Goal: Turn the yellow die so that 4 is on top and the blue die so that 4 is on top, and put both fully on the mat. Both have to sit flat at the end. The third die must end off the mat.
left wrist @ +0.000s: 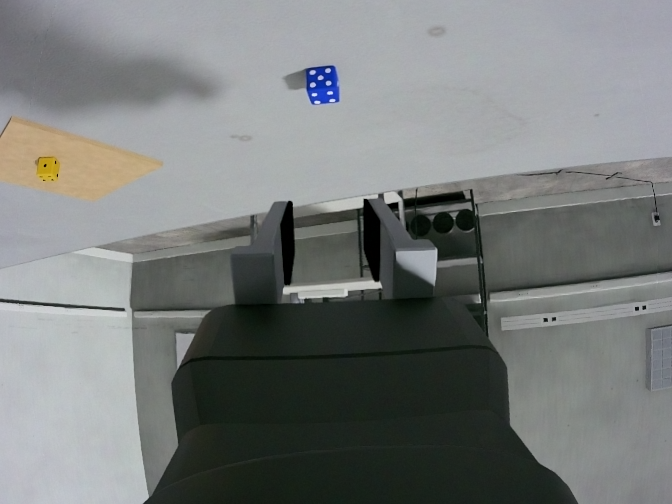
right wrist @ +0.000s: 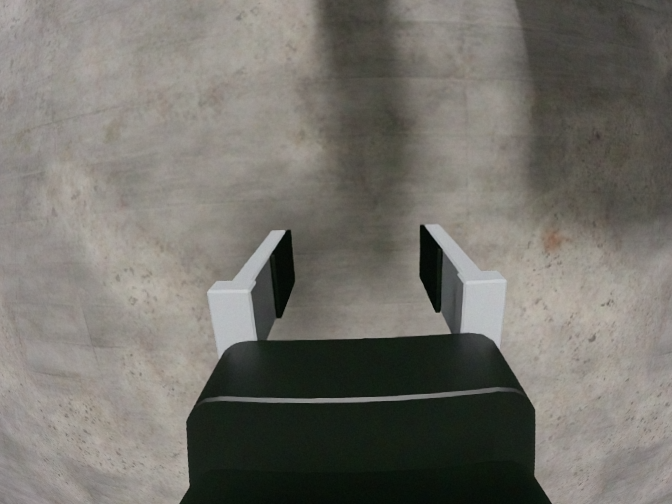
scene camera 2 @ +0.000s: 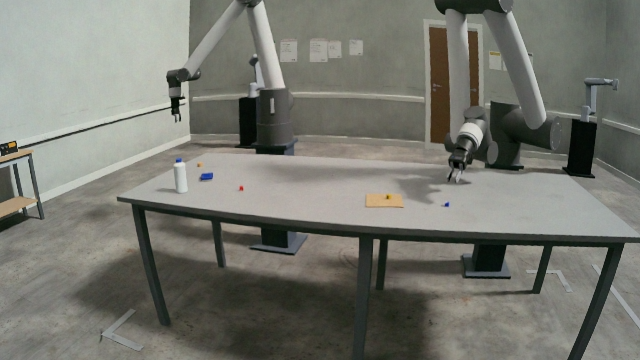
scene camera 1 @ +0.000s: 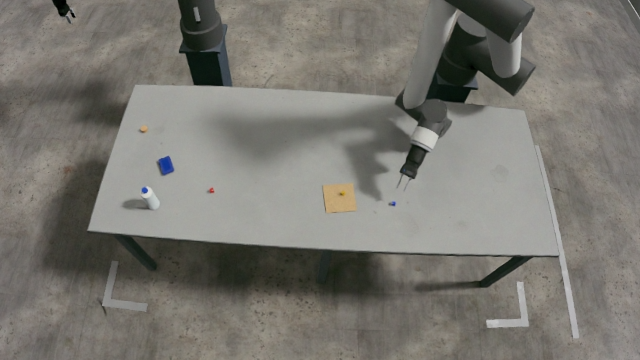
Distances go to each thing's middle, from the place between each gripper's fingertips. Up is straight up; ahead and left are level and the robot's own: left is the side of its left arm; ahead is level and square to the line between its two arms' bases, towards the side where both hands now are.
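Scene:
My left hand is 4 cm short of the blue die (left wrist: 322, 85) and 2 cm to the left of it, and it is 9 cm above the die. The tan mat (scene camera 1: 334, 202), counted from my left hand, lies 5 cm ahead, 26 cm to the right and 10 cm below. Going by their middles, the blue die is the nearest to my left hand of the things named here.

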